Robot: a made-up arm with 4 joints. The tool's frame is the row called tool. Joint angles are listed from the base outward. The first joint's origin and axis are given. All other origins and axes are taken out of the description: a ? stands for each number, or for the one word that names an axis. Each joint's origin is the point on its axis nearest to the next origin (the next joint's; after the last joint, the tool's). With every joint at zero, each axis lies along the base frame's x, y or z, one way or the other. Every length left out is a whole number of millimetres.
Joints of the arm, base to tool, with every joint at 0 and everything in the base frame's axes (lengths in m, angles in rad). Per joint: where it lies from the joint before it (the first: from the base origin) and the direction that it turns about. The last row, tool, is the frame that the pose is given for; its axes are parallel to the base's.
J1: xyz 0 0.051 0.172 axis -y
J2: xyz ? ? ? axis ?
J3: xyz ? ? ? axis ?
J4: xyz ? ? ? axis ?
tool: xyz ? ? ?
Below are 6 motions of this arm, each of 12 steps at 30 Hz.
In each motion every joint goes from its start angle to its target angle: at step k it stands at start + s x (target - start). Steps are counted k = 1, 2, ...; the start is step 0. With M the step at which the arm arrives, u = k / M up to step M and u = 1 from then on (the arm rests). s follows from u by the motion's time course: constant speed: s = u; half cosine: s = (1 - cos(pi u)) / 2; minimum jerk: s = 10 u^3 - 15 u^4 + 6 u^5.
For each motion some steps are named. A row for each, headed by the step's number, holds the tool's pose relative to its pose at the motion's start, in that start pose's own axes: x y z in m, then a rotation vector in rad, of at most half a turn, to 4 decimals.
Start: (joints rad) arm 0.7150 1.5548 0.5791 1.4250
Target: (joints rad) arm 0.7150 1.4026 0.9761 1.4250
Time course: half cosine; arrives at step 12
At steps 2, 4, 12:
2: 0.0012 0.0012 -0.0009 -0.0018 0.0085 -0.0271
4: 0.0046 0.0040 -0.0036 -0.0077 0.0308 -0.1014
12: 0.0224 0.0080 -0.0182 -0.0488 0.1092 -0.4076

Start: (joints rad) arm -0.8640 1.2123 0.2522 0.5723
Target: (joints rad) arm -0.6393 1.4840 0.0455 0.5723
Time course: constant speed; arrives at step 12
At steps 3, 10, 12:
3: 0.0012 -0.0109 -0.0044 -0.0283 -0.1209 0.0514
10: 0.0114 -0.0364 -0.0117 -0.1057 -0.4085 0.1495
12: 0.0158 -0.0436 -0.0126 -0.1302 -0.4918 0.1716

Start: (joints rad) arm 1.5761 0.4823 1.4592 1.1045
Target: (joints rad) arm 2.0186 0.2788 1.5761 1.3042
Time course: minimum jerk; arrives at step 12
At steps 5, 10, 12:
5: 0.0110 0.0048 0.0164 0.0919 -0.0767 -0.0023
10: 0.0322 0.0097 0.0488 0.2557 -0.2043 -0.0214
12: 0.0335 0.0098 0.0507 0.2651 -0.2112 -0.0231

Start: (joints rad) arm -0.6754 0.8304 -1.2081 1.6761
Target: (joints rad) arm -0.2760 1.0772 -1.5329 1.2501
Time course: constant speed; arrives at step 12
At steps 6, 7, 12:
6: -0.0450 -0.0708 0.0538 -0.3110 0.1210 0.1607
7: -0.0521 -0.0820 0.0656 -0.3677 0.1451 0.1804
12: -0.0868 -0.1284 0.1371 -0.6678 0.2789 0.2439

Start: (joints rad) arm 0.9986 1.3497 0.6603 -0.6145
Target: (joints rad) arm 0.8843 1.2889 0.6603 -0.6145
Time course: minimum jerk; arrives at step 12
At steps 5, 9, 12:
5: 0.0027 0.0097 0.0172 0.0215 0.0479 -0.0304
9: 0.0091 0.0243 0.0447 0.0555 0.1240 -0.0787
12: 0.0106 0.0269 0.0499 0.0619 0.1383 -0.0878

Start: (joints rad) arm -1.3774 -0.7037 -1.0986 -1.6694
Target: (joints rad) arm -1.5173 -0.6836 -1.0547 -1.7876
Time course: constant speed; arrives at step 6
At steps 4, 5, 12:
4: -0.0351 -0.0296 0.0126 -0.0740 0.1161 0.0193
5: -0.0436 -0.0369 0.0167 -0.0926 0.1455 0.0232
12: -0.0520 -0.0440 0.0212 -0.1112 0.1749 0.0268

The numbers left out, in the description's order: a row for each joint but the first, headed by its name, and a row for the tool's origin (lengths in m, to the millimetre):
J2: xyz -0.111 0 -0.007, axis -y
J3: xyz -0.002 0 0.119, axis +x
J4: xyz 0 0.112 0.058, axis -y
tool: xyz -0.118 0 -0.256

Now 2 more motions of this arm.
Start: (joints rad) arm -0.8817 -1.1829 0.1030 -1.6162
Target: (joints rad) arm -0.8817 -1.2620 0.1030 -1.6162
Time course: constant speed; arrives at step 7
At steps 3, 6, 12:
3: -0.0088 0.0009 0.0105 0.0035 0.0337 0.0002
6: -0.0173 0.0017 0.0213 0.0070 0.0674 0.0003
12: -0.0200 0.0019 0.0250 0.0081 0.0787 0.0004

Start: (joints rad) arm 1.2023 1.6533 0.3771 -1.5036
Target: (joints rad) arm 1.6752 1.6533 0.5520 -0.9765
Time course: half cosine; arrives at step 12
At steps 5, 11, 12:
5: 0.0910 -0.0270 -0.0817 -0.0585 -0.3560 0.0755
11: 0.2617 -0.0619 -0.1387 -0.1471 -0.9313 0.2333
12: 0.2664 -0.0626 -0.1389 -0.1494 -0.9470 0.2384

